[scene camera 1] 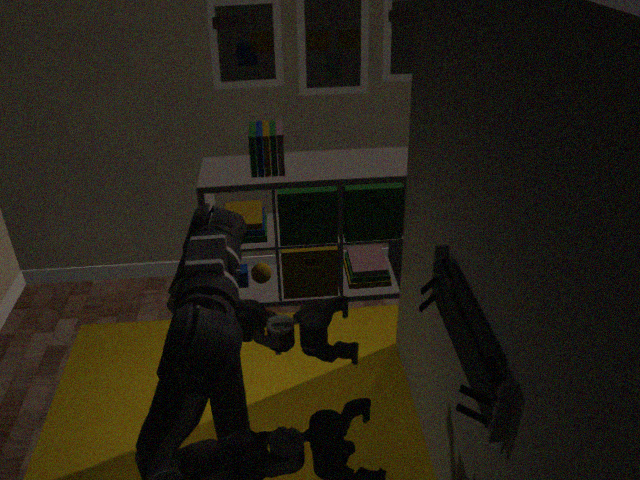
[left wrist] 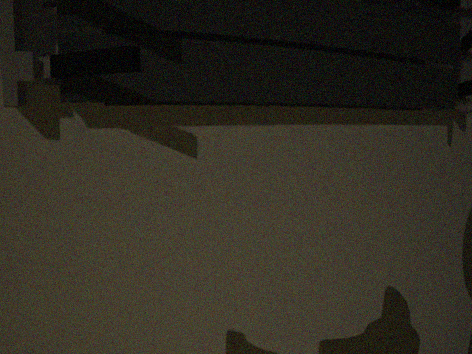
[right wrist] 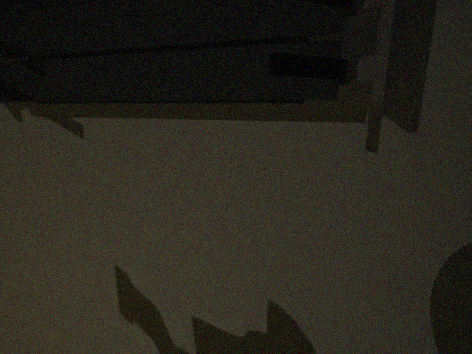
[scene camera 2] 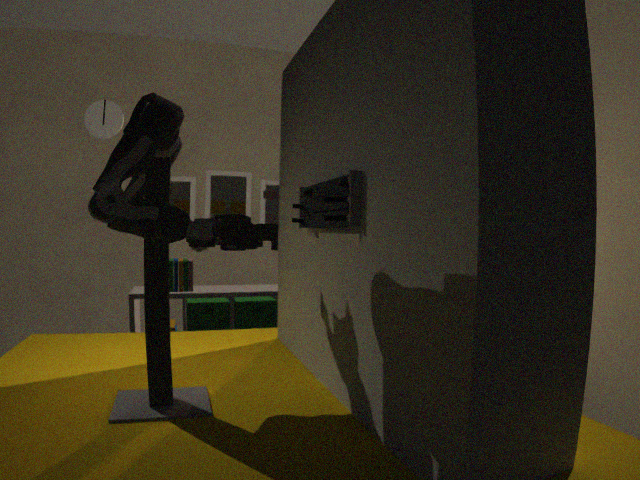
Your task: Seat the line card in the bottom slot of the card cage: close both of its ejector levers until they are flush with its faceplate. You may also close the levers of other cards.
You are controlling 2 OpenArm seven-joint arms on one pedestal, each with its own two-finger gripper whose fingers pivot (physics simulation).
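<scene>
The card cage (scene camera 1: 478,338) (scene camera 2: 357,204) is dark and mounted on a tall grey panel. Lever pairs stand out from its faceplates at both ends. The bottom card (left wrist: 300,80) (right wrist: 175,77) is dark and wide. Its lower levers, one at the upper end in scene camera 1 (scene camera 1: 426,302) and one at the lower end (scene camera 1: 471,413), stick out, not flush. Levers also show as dark bars in the left wrist view (left wrist: 95,61) and the right wrist view (right wrist: 307,66). My left gripper (scene camera 1: 351,333) and right gripper (scene camera 1: 374,440) are open, empty and apart from the cage.
The tall panel (scene camera 1: 558,180) (scene camera 2: 413,155) rises in front of the pedestal (scene camera 2: 157,320). Arm shadows fall on its face below the cage. A yellow mat (scene camera 1: 103,372) (scene camera 2: 77,356) lies on the floor. A shelf unit (scene camera 1: 336,165) stands at the wall behind.
</scene>
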